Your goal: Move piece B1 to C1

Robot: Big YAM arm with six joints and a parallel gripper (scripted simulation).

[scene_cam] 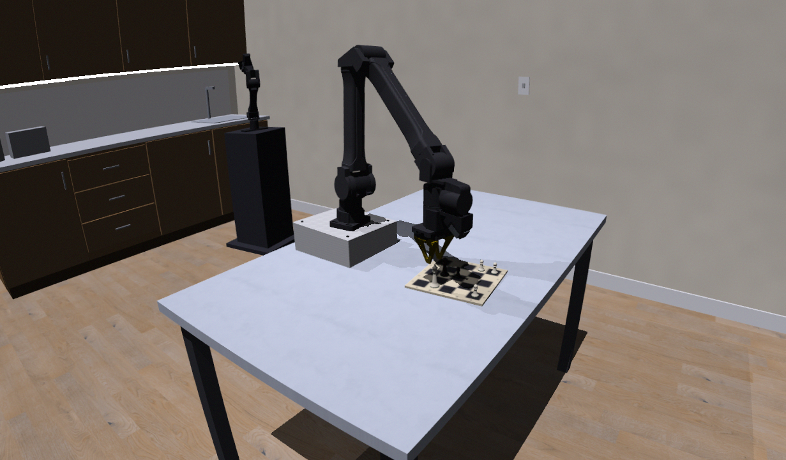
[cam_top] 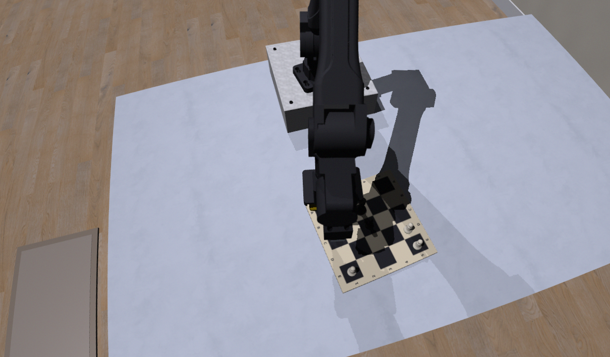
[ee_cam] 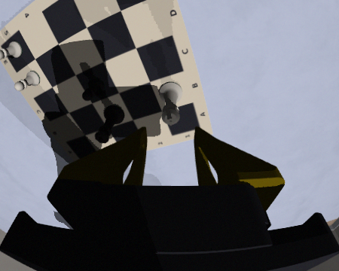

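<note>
The tall white piece lies 5 cm below my hand. Also, from my hand: black piece (7 cm to the left, 5 cm below, 1 cm ahead); chessboard (8 cm below, 7 cm to the left, 5 cm ahead).
</note>
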